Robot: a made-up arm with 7 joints.
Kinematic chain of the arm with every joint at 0, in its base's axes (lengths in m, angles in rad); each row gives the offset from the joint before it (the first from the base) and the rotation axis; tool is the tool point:
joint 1: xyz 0 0 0.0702 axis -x
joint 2: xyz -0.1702 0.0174 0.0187 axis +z
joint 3: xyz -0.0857 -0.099 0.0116 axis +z
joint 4: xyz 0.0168 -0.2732 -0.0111 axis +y
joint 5: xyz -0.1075 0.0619 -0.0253 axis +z
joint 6: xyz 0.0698 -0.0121 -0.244 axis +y
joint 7: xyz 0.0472 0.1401 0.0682 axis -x
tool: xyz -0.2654 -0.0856 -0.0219
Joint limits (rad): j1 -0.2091..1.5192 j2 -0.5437..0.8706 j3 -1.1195..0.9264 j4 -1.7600..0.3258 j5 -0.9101..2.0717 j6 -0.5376..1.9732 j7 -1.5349..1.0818
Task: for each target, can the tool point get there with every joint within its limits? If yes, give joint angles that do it. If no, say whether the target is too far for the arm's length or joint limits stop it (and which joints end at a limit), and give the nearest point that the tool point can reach.
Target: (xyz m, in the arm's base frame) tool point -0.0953 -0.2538 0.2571
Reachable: yes | joints 1.0980 0.1340 0.3753 -1.2837 1.5306 0.8360 0.2252
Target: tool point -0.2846 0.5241 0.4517
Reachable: no: joint limits stop it (at a limit: joint 1, joint 3, joint 4, joint 6, joint 7) | nearest point -0.2807 0.1995 0.4222 | short by 0.326 m
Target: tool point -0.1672 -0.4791 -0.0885
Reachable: yes | joints 0.2582 -0.1596 0.2946 -0.7006 1.6942 0.0921 -0.6420
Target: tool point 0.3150 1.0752 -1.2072
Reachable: no: too far | nearest point 0.0877 0.2625 -0.2913 | short by 1.245 m
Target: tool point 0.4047 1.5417 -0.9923
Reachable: no: too far | nearest point 0.0863 0.3440 -0.1980 | short by 1.472 m
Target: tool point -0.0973 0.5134 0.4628
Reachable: no: joint limits stop it (at a limit: joint 1, joint 2, joint 4, joint 6, joint 7) | nearest point -0.1001 0.1989 0.4330 | short by 0.316 m
